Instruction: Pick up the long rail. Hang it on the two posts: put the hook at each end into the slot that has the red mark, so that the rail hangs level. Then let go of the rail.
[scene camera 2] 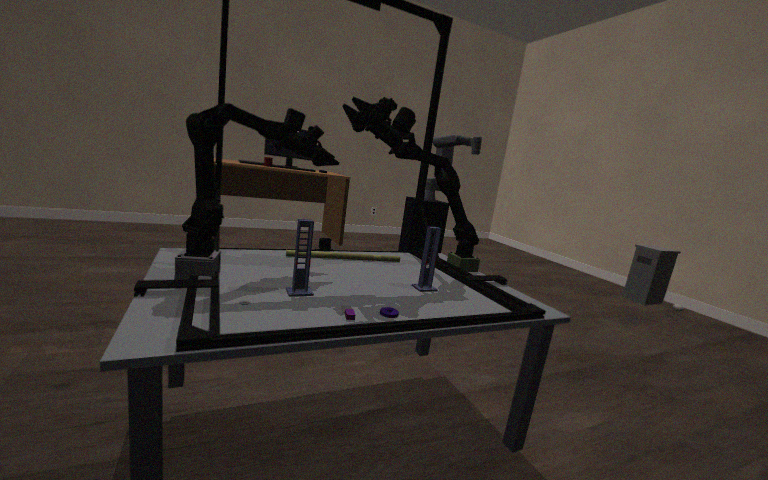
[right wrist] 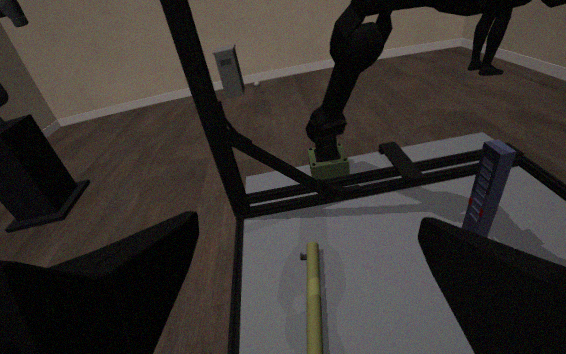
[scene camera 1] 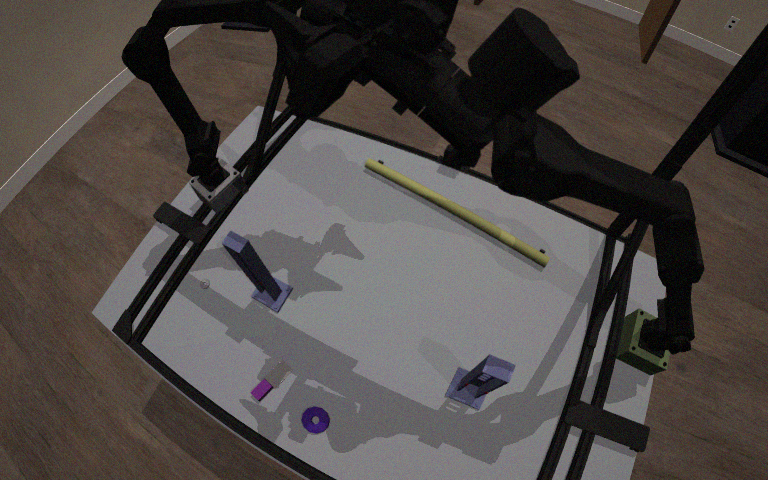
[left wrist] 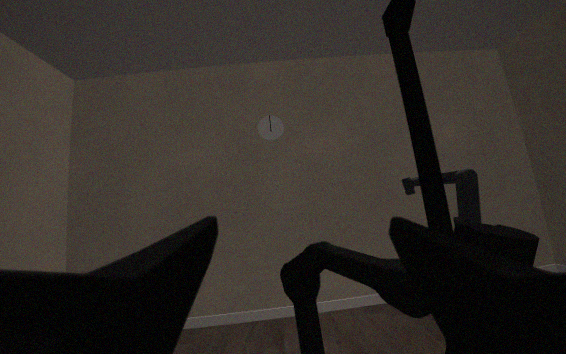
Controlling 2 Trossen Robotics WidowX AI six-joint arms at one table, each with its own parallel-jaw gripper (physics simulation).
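The long yellow rail lies flat on the table near the arms' side, with a small dark hook near each end. Two blue-grey slotted posts stand upright: the left post and the right post, whose red marks show in the right wrist view. My right gripper is open and empty, high above the rail. My left gripper is open and empty, higher still, pointing up toward the wall. Neither gripper's fingertips can be made out in scene camera 1.
A magenta block and a purple ring lie on the table past the posts. A small pale ring lies near the left post. Dark frame beams edge the table, and a dark upright stands behind the left arm.
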